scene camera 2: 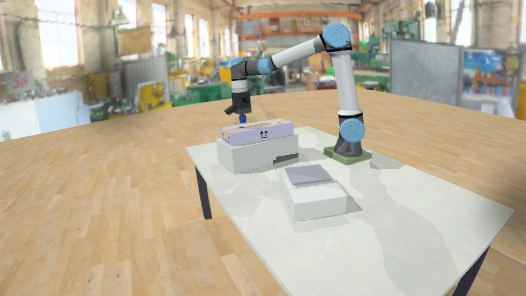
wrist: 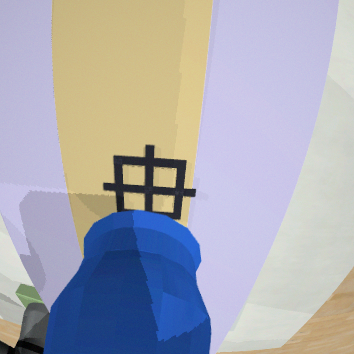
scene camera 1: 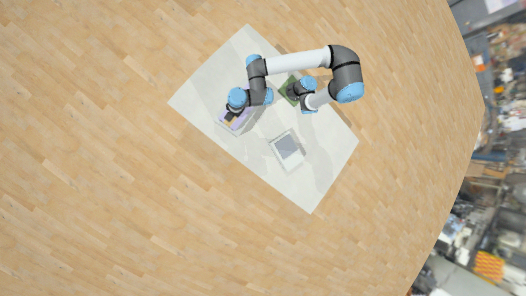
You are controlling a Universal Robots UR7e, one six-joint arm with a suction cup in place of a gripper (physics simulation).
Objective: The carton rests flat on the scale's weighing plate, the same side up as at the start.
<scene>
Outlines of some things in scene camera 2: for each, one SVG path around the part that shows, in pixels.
A lilac carton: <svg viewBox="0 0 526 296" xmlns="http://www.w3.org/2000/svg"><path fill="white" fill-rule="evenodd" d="M294 125L292 122L280 118L221 128L222 140L230 146L293 135Z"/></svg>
A pale grey block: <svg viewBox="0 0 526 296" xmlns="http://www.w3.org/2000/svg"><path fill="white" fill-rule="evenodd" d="M298 135L293 134L236 146L230 146L222 138L216 139L218 162L233 174L297 158Z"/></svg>
</scene>
